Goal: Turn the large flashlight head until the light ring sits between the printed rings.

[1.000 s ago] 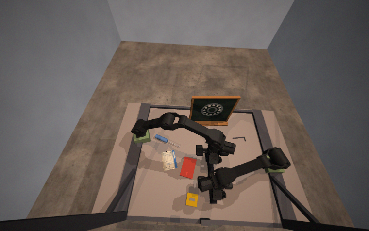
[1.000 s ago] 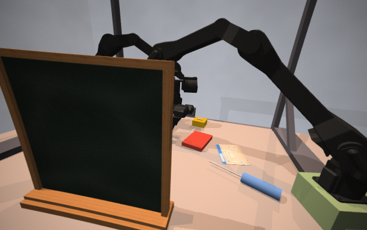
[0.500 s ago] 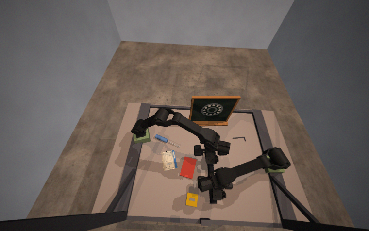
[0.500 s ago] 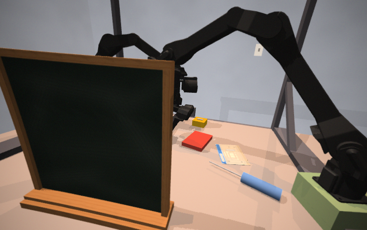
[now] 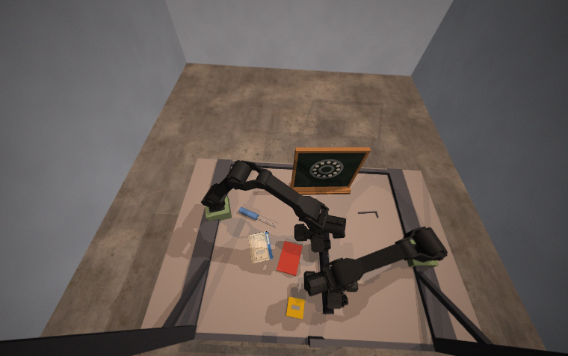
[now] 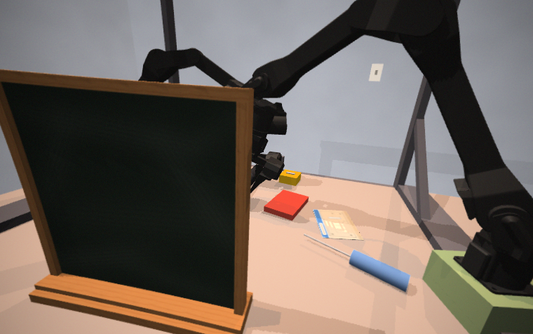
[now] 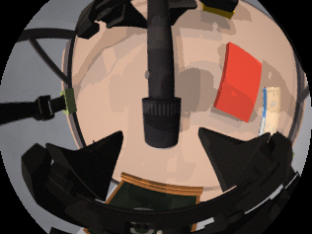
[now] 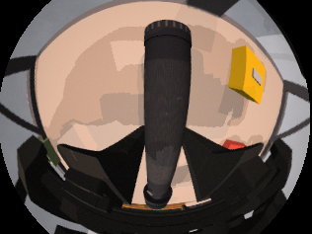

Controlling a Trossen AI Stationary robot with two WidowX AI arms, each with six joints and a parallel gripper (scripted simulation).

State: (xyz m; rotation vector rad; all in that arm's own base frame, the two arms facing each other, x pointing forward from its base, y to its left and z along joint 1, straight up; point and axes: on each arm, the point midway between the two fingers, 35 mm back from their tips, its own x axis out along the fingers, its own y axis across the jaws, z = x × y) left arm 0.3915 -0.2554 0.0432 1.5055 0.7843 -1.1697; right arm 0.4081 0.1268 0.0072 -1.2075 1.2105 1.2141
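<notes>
Right now my right hand is 10 cm past the yellow block, 10 cm to the right of it and 3 cm above it. Also, from my right hand: red block (7 cm ahead, 16 cm to the left, 4 cm below); printed card (9 cm ahead, 29 cm to the left, 5 cm below); blue screwdriver (21 cm ahead, 33 cm to the left, 3 cm below).
</notes>
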